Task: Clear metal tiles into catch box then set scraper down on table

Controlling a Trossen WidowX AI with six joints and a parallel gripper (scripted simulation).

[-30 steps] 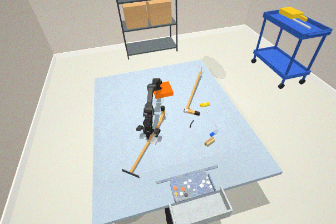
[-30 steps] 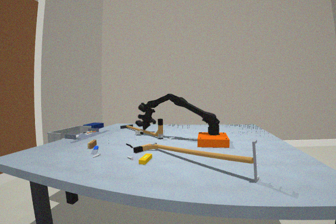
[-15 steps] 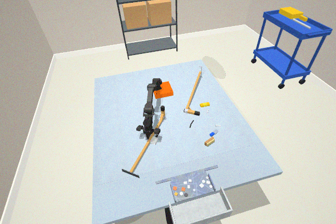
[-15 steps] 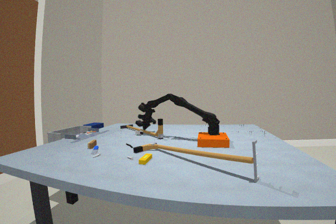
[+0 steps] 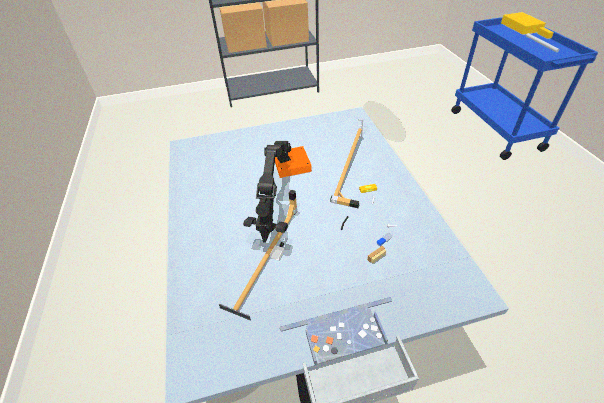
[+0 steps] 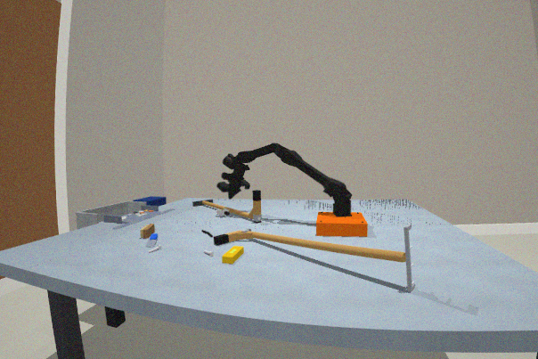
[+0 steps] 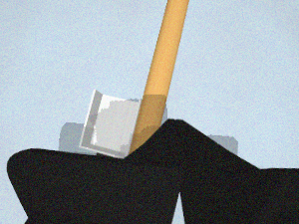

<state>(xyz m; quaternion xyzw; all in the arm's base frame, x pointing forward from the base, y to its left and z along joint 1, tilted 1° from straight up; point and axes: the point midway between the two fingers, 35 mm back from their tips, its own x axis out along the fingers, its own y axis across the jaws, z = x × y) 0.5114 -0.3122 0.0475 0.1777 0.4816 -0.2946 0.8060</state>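
My gripper tip is now 2 cm short of the scraper and 1 cm above it. Also, from my gripper tip: white-and-black piece: 7 cm below, 6 cm to the left, 2 cm ahead; wooden block: 43 cm to the left, 25 cm ahead, 6 cm below; black curved strip: 40 cm to the left, 7 cm below, 2 cm ahead.
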